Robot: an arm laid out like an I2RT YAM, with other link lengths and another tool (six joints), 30 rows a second.
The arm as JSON. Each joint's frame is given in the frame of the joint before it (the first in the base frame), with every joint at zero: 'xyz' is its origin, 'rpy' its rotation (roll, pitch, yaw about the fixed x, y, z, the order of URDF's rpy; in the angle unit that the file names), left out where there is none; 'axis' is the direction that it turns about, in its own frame. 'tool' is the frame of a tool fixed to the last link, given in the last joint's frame.
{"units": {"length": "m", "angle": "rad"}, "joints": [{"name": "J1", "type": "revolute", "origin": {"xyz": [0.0, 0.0, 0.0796]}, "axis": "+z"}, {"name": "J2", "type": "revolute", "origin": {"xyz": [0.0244, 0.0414, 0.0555], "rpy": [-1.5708, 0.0, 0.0]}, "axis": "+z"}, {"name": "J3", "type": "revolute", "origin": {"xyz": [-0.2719, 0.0, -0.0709], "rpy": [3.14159, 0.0, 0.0]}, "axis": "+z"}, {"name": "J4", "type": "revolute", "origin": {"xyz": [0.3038, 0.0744, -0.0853]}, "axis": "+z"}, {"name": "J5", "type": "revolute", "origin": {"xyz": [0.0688, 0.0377, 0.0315], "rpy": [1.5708, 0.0, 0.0]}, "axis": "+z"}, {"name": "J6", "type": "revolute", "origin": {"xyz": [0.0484, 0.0, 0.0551], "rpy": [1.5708, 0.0, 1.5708]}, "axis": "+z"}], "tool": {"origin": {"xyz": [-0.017, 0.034, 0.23], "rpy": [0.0, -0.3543, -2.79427]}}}
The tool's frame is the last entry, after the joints.
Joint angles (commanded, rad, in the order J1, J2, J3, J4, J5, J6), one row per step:
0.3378 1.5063 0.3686 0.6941 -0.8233 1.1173
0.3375 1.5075 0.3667 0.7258 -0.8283 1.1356
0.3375 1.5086 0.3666 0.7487 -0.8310 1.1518
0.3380 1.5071 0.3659 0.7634 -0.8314 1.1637
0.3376 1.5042 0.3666 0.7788 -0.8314 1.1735
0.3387 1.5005 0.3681 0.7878 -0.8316 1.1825
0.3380 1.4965 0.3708 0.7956 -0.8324 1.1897
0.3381 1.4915 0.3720 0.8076 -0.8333 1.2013
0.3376 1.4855 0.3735 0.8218 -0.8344 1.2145
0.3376 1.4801 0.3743 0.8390 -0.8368 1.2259
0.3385 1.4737 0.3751 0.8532 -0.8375 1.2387
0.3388 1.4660 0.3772 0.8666 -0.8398 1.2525
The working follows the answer.
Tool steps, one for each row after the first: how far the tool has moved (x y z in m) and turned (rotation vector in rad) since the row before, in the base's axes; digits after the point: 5 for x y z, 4 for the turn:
0.00172 0.00132 0.00630 0.0176 -0.0099 -0.0009
0.00171 0.00104 0.00502 0.0137 -0.0055 -0.0018
0.00116 0.00067 0.00377 0.0094 -0.0038 -0.0021
0.00211 0.00055 0.00493 0.0097 -0.0091 -0.0028
0.00115 0.00090 0.00425 0.0079 -0.0052 -0.0008
0.00189 0.00048 0.00461 0.0076 -0.0071 -0.0015
0.00149 0.00069 0.00546 0.0104 -0.0065 -0.0015
0.00190 0.00060 0.00655 0.0123 -0.0083 -0.0021
0.00120 0.00079 0.00671 0.0125 -0.0114 0.0002
0.00103 0.00084 0.00643 0.0119 -0.0084 -0.0006
0.00108 0.00085 0.00748 0.0133 -0.0090 0.0004

Tool pose at each row, in the base's axes (x y z in m, rotation vector in rad; rounded; the steps above come from the unrounded poses):
0.29548 0.37334 0.04775 -2.0410 -1.1628 -0.8290
0.29720 0.37466 0.05405 -2.0254 -1.1561 -0.8478
0.29891 0.37570 0.05906 -2.0145 -1.1486 -0.8605
0.30006 0.37637 0.06283 -2.0077 -1.1427 -0.8696
0.30218 0.37693 0.06777 -1.9999 -1.1389 -0.8849
0.30333 0.37783 0.07202 -1.9928 -1.1358 -0.8942
0.30522 0.37831 0.07663 -1.9862 -1.1333 -0.9057
0.30671 0.37900 0.08209 -1.9773 -1.1287 -0.9177
0.30862 0.37960 0.08863 -1.9668 -1.1233 -0.9326
0.30982 0.38039 0.09535 -1.9536 -1.1214 -0.9497
0.31085 0.38122 0.10178 -1.9422 -1.1175 -0.9637
0.31192 0.38207 0.10926 -1.9288 -1.1138 -0.9782

